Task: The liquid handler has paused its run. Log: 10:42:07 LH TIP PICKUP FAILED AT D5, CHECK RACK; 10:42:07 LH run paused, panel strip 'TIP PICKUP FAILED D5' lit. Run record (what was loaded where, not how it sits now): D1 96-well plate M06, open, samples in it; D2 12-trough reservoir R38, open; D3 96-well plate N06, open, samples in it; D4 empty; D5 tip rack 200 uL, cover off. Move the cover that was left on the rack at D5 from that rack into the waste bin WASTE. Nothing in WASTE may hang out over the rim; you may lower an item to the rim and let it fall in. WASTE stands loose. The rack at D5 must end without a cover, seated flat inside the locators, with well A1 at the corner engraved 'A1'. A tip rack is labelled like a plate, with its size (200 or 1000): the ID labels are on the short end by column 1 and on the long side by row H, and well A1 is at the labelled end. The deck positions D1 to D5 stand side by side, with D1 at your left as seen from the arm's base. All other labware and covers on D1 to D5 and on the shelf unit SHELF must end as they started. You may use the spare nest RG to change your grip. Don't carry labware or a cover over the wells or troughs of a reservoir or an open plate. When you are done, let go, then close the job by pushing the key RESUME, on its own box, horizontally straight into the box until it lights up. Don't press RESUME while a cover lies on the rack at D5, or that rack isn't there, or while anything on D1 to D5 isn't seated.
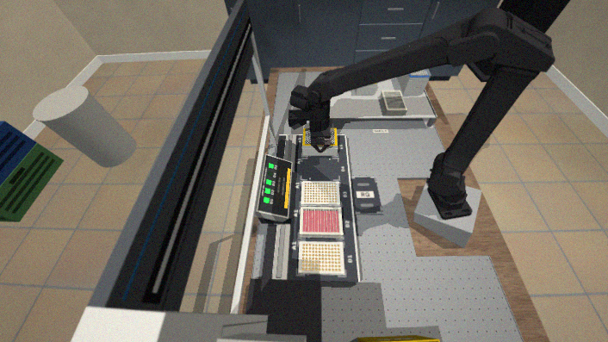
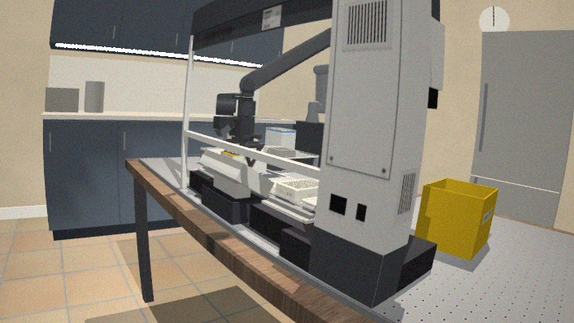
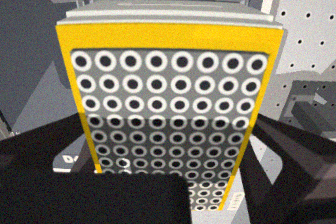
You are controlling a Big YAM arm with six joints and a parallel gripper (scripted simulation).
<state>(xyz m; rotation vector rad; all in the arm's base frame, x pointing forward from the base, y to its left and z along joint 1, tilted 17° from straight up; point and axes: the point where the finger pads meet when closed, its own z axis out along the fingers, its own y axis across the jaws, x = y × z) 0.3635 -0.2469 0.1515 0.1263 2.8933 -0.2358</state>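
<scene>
The tip rack lies 10 mm ahead of my hand and 10 mm above it. Round my hand: spare nest RG (140 mm behind, 190 mm to the left, 80 mm below); liquid handler tower (230 mm ahead, 590 mm to the left, 190 mm above); shelf (290 mm behind, 260 mm to the right, 30 mm below).
</scene>
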